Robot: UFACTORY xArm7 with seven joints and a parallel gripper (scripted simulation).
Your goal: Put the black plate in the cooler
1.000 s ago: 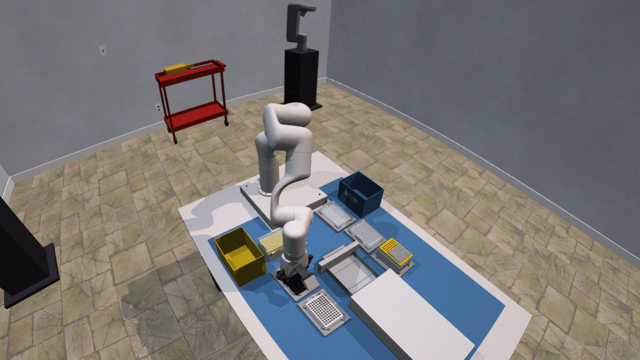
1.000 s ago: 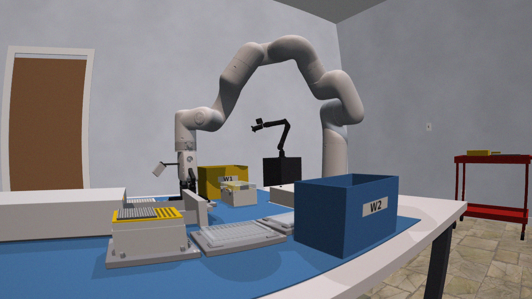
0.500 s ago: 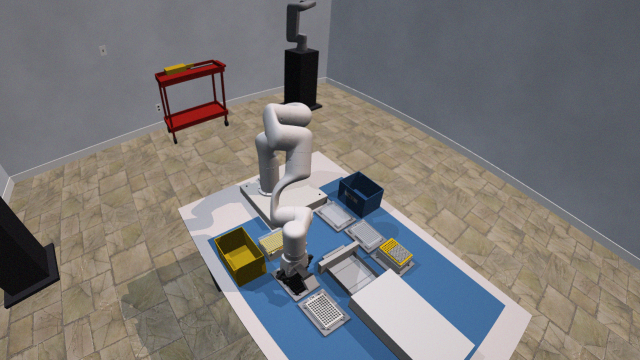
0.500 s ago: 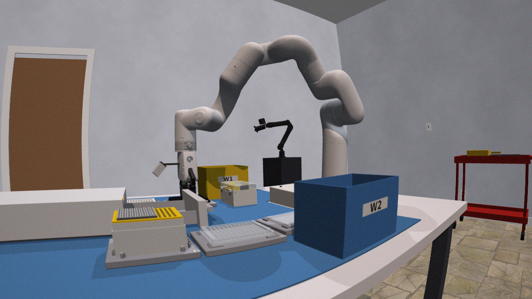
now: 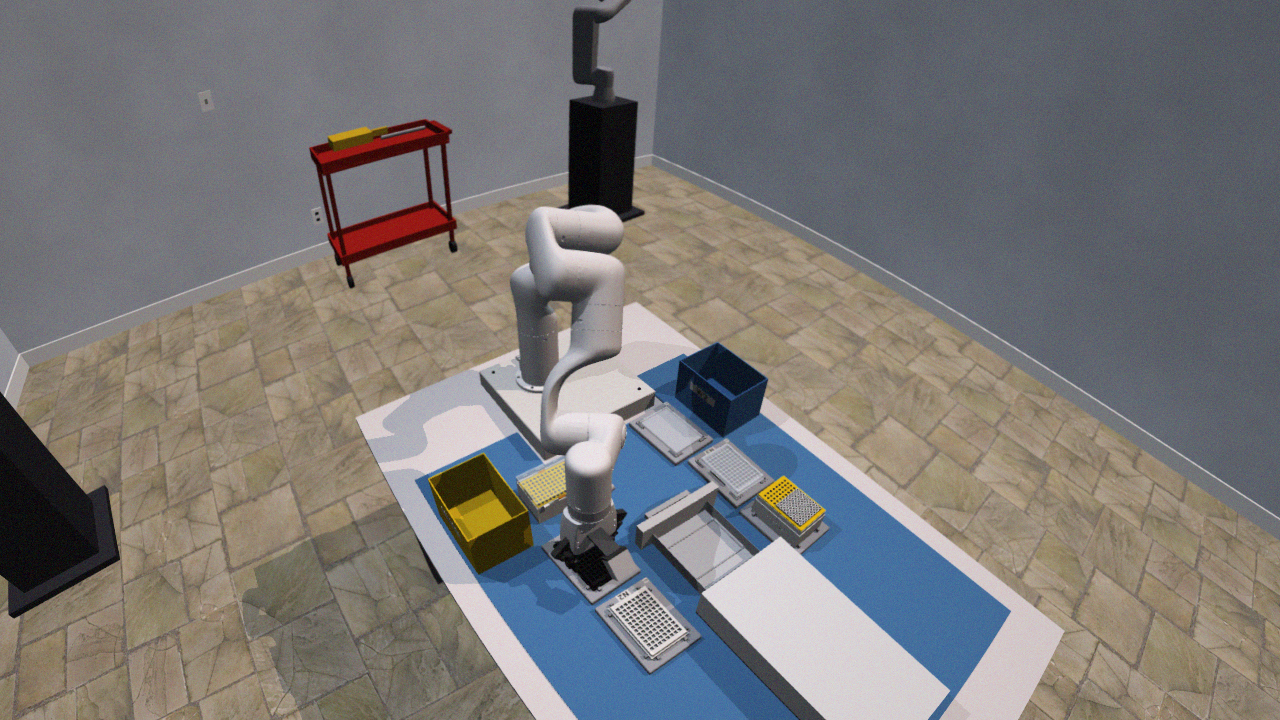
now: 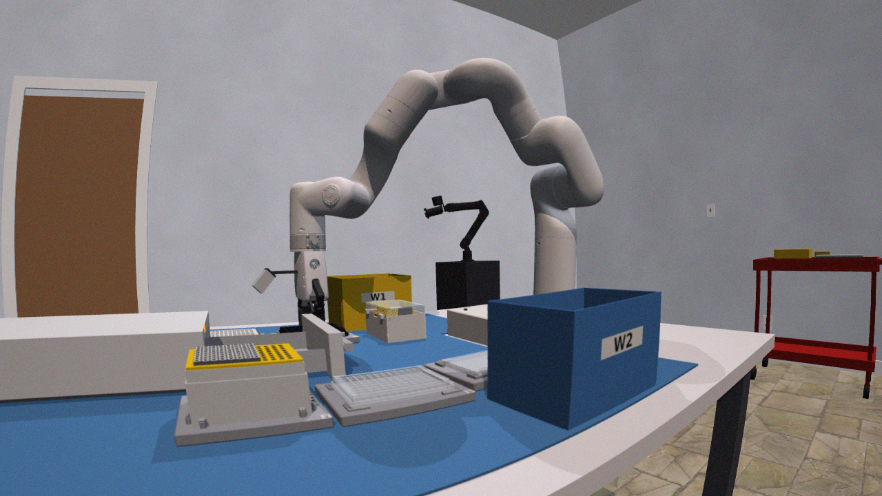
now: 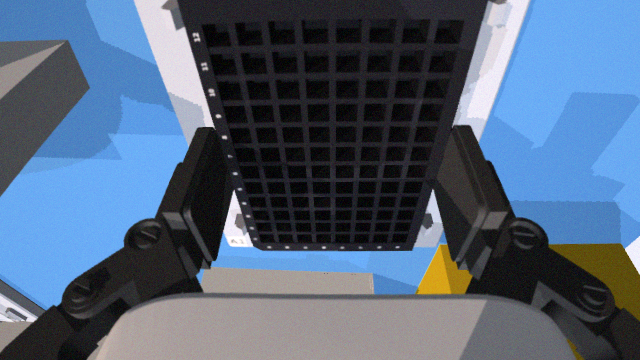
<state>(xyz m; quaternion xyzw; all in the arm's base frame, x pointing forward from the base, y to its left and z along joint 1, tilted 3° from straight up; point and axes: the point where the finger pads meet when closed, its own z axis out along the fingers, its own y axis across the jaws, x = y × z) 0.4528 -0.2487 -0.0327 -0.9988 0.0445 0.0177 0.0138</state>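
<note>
My hand is 3 cm above the nest N4. From my hand the other things lie so: black plate 1 cm below; then clear lid 17 cm behind, 5 cm to the left, 2 cm above; then white plate 18 cm ahead, 2 cm to the right, 1 cm below.
</note>
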